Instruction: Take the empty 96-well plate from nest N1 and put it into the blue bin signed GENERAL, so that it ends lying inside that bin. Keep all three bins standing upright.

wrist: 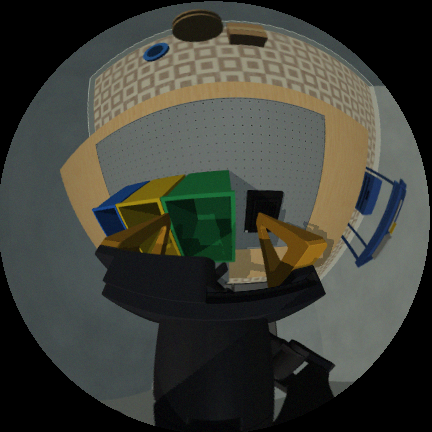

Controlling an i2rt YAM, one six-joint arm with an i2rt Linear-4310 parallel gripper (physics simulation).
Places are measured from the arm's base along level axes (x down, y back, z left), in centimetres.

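Pixels of known places: gripper, between the fingertips: (213,217).
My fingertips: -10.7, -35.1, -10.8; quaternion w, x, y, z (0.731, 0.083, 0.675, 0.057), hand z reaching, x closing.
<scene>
Ahead of a thing's pixels: the offset from my fingertips to its middle, as dx, dy, dz. Level surfaces: height alone.
The blue bin @[+16.6, +6.5, +30.9] (122,196) stands upright at the left end of the row of bins, partly hidden by the left finger. Its open top shows a strip of dark inside, and its sign cannot be read. A dark, flat, rectangular 96-well plate @[+23.7, +16.9, -11.8] (264,207) lies in a black nest right of the bins; the two are hard to tell apart, and no nest label is readable. My gripper (213,217) is open, with its orange fingers wide apart and nothing between them. It hangs above the bins, its right fingertip overlapping the near edge of the nest in the view.
A yellow bin @[+16.6, +7.8, +17.8] (152,191) and a large green bin @[+16.6, +9.0, +4.6] (205,185) stand upright beside the blue one, in a tight row. They stand on a grey perforated board @[dx +25.6] (215,130) set on a wooden table @[dx +26.9] (345,150). A blue chair (387,227) stands beyond the right edge.
</scene>
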